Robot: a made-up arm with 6 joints.
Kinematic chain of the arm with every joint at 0, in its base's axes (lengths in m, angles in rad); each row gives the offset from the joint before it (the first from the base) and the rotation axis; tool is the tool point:
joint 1: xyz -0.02 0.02 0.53 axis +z
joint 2: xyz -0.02 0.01 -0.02 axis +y
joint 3: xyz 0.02 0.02 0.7 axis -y
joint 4: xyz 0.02 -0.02 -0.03 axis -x
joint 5: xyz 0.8 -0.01 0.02 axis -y
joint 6: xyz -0.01 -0.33 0 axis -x
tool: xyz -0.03 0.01 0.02
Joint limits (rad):
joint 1: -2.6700..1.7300
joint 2: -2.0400..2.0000
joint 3: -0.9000..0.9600
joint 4: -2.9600..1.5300
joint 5: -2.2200..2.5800
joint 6: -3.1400..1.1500
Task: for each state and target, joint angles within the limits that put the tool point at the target. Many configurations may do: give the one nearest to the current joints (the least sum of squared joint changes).
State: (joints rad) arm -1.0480 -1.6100 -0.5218 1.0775 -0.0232 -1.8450
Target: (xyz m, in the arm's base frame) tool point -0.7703 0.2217 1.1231
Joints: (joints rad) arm -0.5401 -1.8977 -0.5739 0.8438 0.0036 -1.8599
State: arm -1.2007 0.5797 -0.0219 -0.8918 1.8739 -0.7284
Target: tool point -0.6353 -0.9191 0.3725
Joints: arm -1.9277 0.8017 0.3180 -0.6597 1.9099 -0.7479
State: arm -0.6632 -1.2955 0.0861 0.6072 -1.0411 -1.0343
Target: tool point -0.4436 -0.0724 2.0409
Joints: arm -0.1345 -0.4177 0.9600 0.9465 -1.6712 -0.9910
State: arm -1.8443 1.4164 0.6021 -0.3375 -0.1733 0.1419
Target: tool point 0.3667 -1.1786 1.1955
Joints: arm -1.0015 0.7093 0.9600 -0.1340 -0.2014 0.1475
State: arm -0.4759 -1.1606 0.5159 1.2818 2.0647 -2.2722
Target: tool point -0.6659 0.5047 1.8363
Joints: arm -0.7169 -0.8878 0.6013 1.4108 2.1043 -2.2918
